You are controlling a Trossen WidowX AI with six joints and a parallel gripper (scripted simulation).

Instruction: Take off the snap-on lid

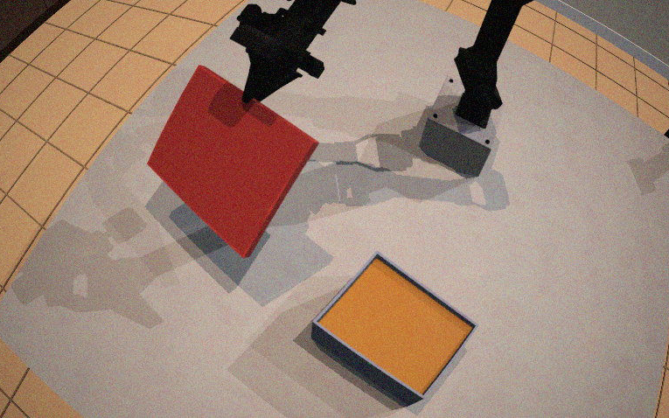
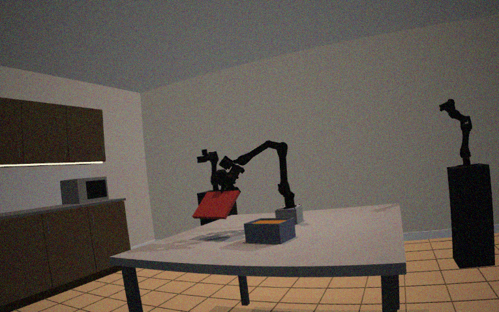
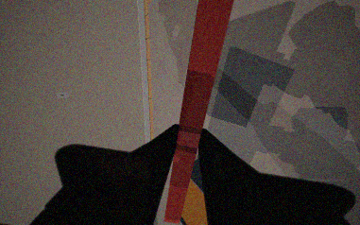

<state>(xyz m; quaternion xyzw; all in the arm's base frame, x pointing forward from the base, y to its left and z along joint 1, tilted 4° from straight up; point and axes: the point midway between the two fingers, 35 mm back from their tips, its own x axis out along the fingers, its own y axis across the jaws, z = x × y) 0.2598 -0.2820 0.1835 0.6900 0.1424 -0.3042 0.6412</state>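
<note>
The lid is 6 cm ahead of my gripper tip, 2 cm to the right of it and 5 cm below it. Round my gripper tip: storage box 14 cm ahead, 31 cm to the left, 19 cm below.
</note>
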